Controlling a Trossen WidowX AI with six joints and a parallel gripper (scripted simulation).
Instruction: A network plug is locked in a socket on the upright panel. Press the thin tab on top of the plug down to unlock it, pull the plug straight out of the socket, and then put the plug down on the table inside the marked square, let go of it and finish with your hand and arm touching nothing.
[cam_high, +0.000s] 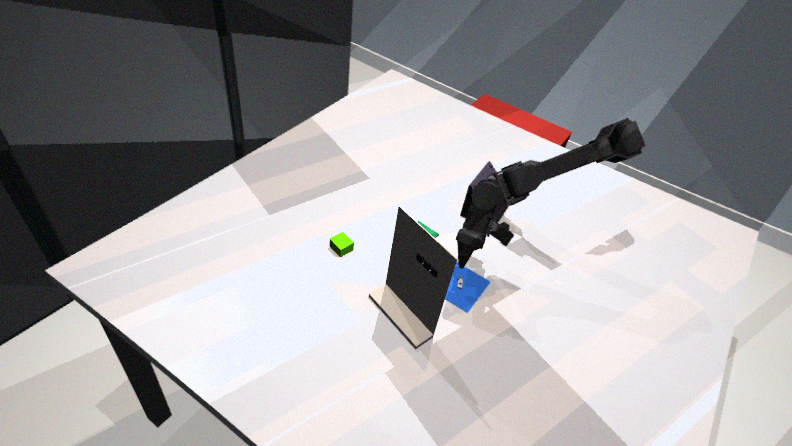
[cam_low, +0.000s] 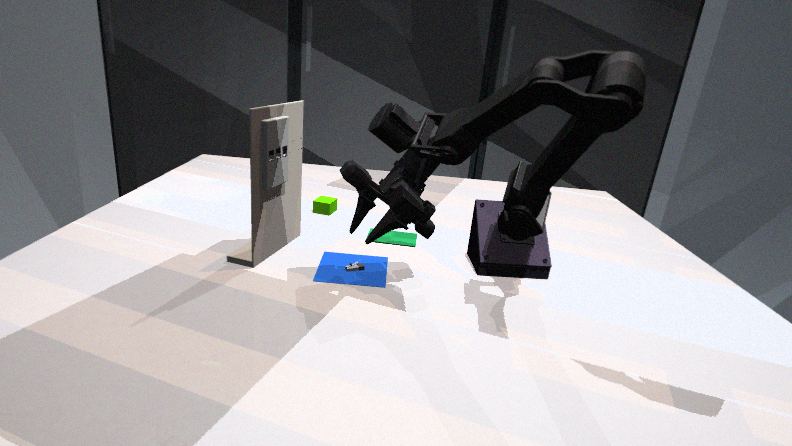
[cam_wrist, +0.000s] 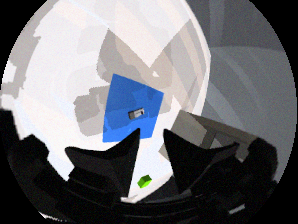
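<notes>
Now: the white network plug 1 cm to the left of my gripper tip and 5 cm below it. From my gripper tip the other things lie so: green flat patch 7 cm behind, 15 cm to the right, 6 cm below; upright panel 16 cm ahead, 5 cm to the right, 6 cm above; blue square 1 cm ahead, 1 cm to the left, 6 cm below.
</notes>
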